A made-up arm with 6 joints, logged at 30 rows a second.
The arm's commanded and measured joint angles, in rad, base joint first. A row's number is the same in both.
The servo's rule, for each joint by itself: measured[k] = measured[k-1] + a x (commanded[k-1-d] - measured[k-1]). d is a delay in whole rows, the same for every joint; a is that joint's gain. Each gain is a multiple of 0.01, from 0.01 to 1. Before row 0 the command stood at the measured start. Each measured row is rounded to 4 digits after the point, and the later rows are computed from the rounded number. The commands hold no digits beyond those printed.
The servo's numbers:
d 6
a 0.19 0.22 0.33 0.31 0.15 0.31
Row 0, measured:
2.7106, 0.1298, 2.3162, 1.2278, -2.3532, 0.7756
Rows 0 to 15, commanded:
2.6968, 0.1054, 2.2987, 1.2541, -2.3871, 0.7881
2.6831, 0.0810, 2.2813, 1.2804, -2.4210, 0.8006
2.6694, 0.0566, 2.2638, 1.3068, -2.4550, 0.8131
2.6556, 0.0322, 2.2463, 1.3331, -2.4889, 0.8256
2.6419, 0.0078, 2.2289, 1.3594, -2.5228, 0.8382
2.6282, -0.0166, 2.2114, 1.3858, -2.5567, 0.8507
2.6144, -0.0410, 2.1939, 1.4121, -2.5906, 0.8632
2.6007, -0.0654, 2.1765, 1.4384, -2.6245, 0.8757
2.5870, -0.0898, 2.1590, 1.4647, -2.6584, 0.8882
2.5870, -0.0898, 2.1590, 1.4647, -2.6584, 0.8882
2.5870, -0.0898, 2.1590, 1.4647, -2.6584, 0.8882
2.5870, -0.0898, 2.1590, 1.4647, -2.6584, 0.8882
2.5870, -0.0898, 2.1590, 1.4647, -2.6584, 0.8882
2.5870, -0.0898, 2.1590, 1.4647, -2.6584, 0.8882
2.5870, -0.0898, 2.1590, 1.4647, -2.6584, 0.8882
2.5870, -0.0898, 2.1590, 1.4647, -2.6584, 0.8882
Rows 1 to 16, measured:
2.7106, 0.1298, 2.3162, 1.2278, -2.3532, 0.7756
2.7106, 0.1298, 2.3162, 1.2278, -2.3532, 0.7756
2.7106, 0.1298, 2.3162, 1.2278, -2.3532, 0.7756
2.7106, 0.1298, 2.3162, 1.2278, -2.3532, 0.7756
2.7106, 0.1298, 2.3162, 1.2278, -2.3532, 0.7756
2.7106, 0.1298, 2.3162, 1.2278, -2.3532, 0.7756
2.7080, 0.1244, 2.3104, 1.2360, -2.3583, 0.7795
2.7033, 0.1149, 2.3008, 1.2498, -2.3677, 0.7860
2.6969, 0.1021, 2.2886, 1.2675, -2.3808, 0.7944
2.6891, 0.0867, 2.2746, 1.2878, -2.3970, 0.8041
2.6801, 0.0693, 2.2595, 1.3100, -2.4159, 0.8147
2.6702, 0.0504, 2.2436, 1.3335, -2.4370, 0.8259
2.6596, 0.0303, 2.2272, 1.3579, -2.4600, 0.8375
2.6484, 0.0092, 2.2105, 1.3829, -2.4847, 0.8493
2.6367, -0.0126, 2.1935, 1.4083, -2.5108, 0.8614
2.6273, -0.0296, 2.1821, 1.4258, -2.5329, 0.8697

